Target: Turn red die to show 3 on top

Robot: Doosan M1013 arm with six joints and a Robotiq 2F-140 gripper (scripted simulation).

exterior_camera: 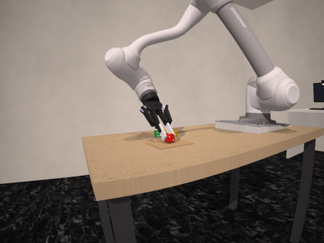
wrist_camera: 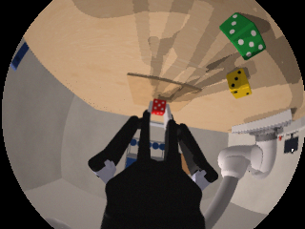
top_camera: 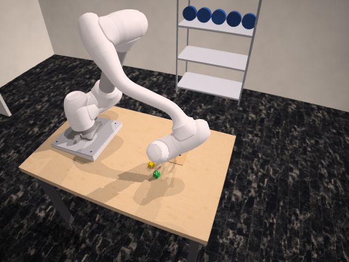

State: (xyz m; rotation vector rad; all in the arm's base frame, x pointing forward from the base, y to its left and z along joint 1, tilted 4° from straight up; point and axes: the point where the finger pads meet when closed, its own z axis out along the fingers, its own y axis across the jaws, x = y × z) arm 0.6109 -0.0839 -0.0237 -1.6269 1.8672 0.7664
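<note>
Right now the red die is 2 cm to the left of my hand and 2 cm below it. Round my hand: mat 5 cm below, 2 cm to the left; then green die 16 cm to the right, 7 cm behind, 3 cm below; then yellow die 11 cm behind, 10 cm to the right, 3 cm below.
</note>
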